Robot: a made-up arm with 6 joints.
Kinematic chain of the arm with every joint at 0, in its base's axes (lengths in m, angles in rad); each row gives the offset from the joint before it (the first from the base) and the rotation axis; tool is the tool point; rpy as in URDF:
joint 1: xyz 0 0 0.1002 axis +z
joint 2: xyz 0 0 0 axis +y
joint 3: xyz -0.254 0 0.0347 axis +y
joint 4: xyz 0.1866 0 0.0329 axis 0.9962 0 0.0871
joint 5: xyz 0 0 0 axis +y
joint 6: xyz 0.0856 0 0.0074 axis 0.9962 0 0.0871
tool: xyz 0 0 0 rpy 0 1.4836 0
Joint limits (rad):
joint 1: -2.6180..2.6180
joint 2: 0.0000..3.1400
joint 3: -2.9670..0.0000
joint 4: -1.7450..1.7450
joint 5: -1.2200..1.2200
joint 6: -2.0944..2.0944
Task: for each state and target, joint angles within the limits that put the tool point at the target. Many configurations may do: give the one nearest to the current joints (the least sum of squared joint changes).
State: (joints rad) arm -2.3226 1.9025 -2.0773 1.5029 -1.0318 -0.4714
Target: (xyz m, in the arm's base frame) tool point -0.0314 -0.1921 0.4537
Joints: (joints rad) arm -1.3227 1.3478 -1.6966 1.7291 -1.1557 -0.4714
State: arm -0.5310 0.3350 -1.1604 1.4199 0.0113 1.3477
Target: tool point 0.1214 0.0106 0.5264
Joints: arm -0.0743 1.1103 -1.7060 1.4741 0.2300 1.3477
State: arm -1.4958 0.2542 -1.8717 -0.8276 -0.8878 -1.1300
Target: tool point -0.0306 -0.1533 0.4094
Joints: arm -1.9816 1.0219 -1.0434 -0.8404 -0.5458 -1.1300
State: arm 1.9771 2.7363 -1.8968 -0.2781 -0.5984 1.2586
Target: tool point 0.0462 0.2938 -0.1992
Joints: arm 1.3879 3.1281 -1.4347 -0.2200 -0.4419 1.2586
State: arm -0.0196 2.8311 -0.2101 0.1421 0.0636 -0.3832
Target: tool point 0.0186 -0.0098 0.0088
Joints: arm -0.2509 2.7617 -0.0099 0.3164 -0.1843 -0.3832
